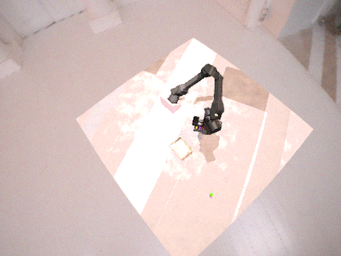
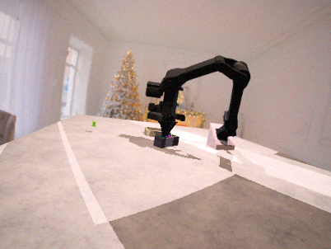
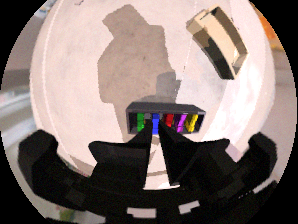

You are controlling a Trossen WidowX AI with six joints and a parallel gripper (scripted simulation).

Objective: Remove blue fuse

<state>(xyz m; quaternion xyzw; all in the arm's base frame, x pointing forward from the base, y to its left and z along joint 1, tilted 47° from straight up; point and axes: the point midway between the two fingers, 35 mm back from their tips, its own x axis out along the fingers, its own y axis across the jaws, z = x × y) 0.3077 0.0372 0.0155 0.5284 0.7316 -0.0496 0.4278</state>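
Right now my gripper tip is 21 cm to the left of the tray, 4 cm above it and 2 cm past it. From my gripper tip the other things lie so: blue fuse: 1 cm below.
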